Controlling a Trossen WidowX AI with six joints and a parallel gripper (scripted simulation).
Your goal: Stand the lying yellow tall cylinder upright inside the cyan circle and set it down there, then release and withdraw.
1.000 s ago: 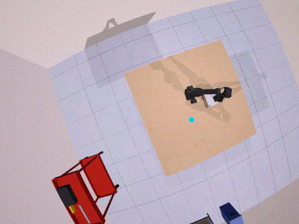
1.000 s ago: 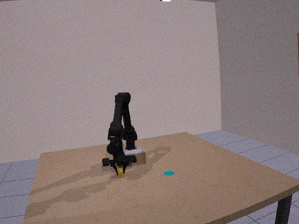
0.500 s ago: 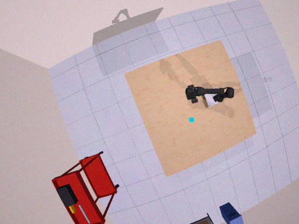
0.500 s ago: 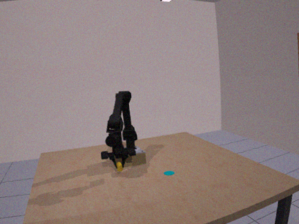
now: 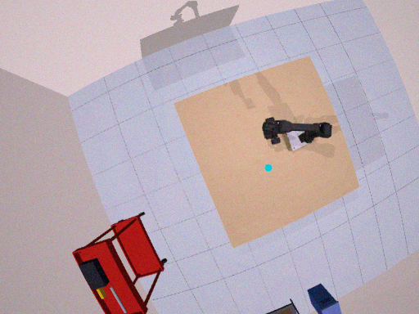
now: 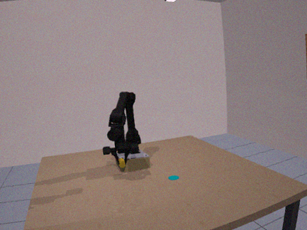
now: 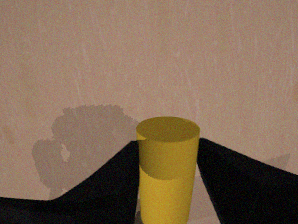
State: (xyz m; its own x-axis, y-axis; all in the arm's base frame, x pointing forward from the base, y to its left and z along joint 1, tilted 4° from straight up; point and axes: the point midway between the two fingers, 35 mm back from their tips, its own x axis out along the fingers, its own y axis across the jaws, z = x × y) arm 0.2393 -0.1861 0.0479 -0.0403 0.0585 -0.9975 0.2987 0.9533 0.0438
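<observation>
Now: the cyan circle 11 cm ahead of my gripper tip, 25 cm to the left of it and 11 cm below it. Also, from my gripper tip: yellow tall cylinder 2 cm behind, 1 cm to the left.
</observation>
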